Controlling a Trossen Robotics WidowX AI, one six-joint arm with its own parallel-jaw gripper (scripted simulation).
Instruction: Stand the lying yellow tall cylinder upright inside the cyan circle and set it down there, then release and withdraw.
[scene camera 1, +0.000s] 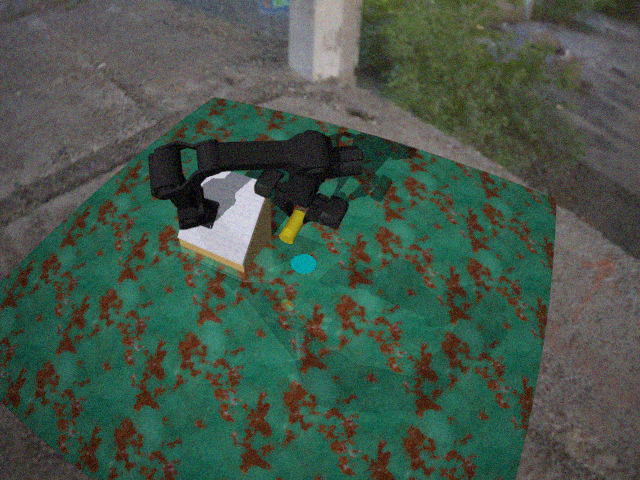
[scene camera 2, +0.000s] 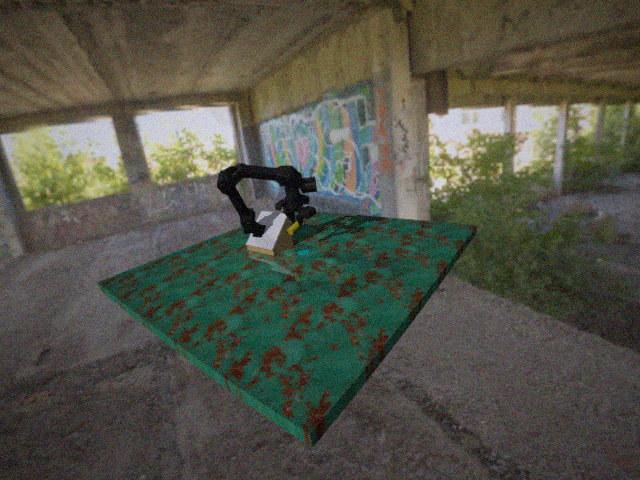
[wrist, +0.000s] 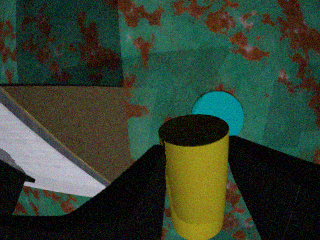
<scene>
My gripper (scene camera 1: 297, 218) carries a yellow tall cylinder. Further things: a cyan circle (wrist: 219, 104).
My gripper shows as well in scene camera 2 (scene camera 2: 297, 225) and in the wrist view (wrist: 194, 148).
</scene>
